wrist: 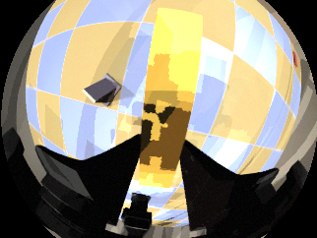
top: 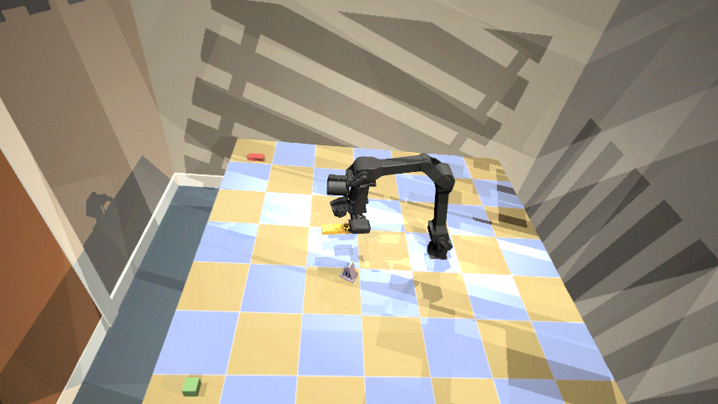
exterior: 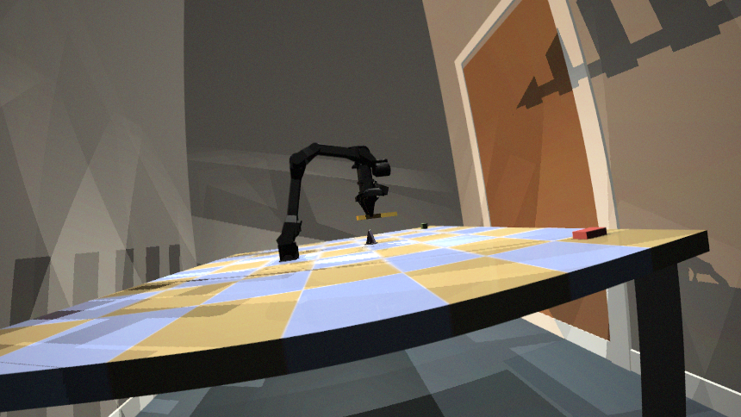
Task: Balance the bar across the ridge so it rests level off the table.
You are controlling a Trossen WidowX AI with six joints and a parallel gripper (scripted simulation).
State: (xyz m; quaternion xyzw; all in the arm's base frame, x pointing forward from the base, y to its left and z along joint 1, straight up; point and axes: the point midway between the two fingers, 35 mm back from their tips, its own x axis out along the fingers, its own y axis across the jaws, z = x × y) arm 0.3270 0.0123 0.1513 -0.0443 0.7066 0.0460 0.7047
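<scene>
Right now the bar is 3 cm ahead of my gripper tip. Also, from my gripper tip: green block 41 cm ahead, 49 cm to the left, 10 cm below; red block 41 cm ahead, 51 cm to the right, 11 cm below.
</scene>
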